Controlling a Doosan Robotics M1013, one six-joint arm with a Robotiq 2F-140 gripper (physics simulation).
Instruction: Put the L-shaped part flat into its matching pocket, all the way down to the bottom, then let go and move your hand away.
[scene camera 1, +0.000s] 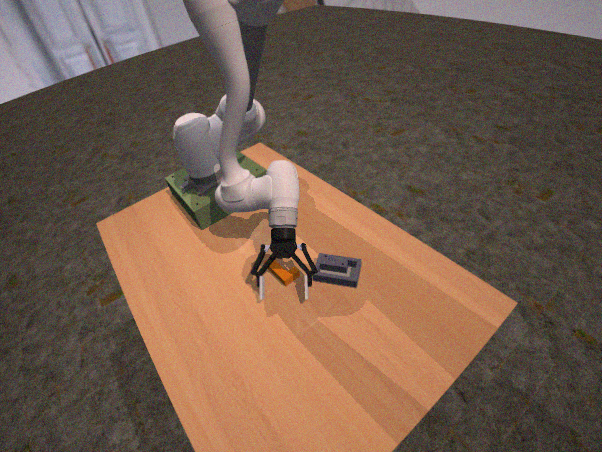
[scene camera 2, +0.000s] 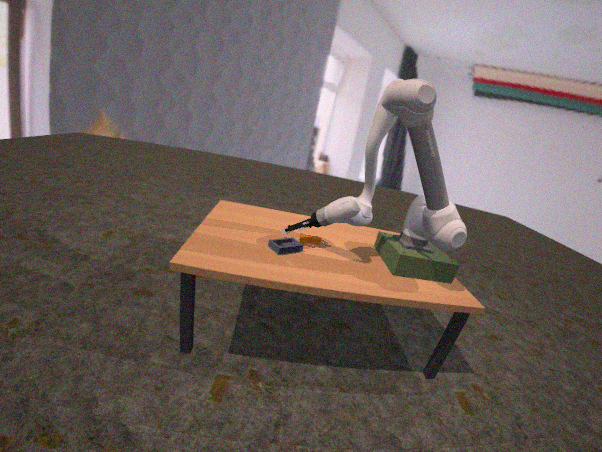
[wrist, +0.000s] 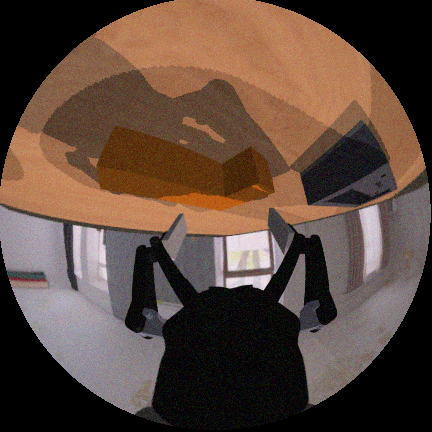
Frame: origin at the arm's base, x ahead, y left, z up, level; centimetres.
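Seen in the pictures: gripper, fingertip midpoint: (scene camera 1: 284, 299) (wrist: 226, 219); arm's base, link origin: (scene camera 1: 210, 177) (scene camera 2: 412, 244).
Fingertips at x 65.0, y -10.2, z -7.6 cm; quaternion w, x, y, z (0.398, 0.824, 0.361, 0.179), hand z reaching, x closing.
Offsets run from my fingertips to a thing's top centre. "spot": to the spot under its first point. Level surfaces: height alone.
The orange L-shaped part {dx -10.7, dy +6.8, dz +0.3 cm} (scene camera 1: 285, 274) (scene camera 2: 311, 239) (wrist: 165, 165) lies flat on the table, beside the dark grey pocket block. The block {dx +2.4, dy +19.4, dz +1.0 cm} (scene camera 1: 336, 281) (scene camera 2: 286, 249) (wrist: 345, 160) stands on the table to the right of the part in the first scene view. Its L-shaped pocket {spot: dx +4.5, dy +20.9, dz -2.1 cm} (scene camera 1: 345, 273) shows pale inside and faces up. My gripper (scene camera 1: 283, 298) (scene camera 2: 284, 232) (wrist: 226, 219) is open with nothing between its fingers. Its fingertips are tilted outward, above the table and past the part, and do not touch it in the wrist view. In the first scene view the gripper covers some of the part.
The wooden table {dz -2.7 cm} (scene camera 1: 200, 325) (scene camera 2: 240, 270) bears everything. The arm's green base block (scene camera 1: 200, 210) (scene camera 2: 420, 267) stands at one end of the table. The table's edges drop to a dark floor (scene camera 1: 475, 125) (scene camera 2: 125, 300). Shadows of the arm lie across the table.
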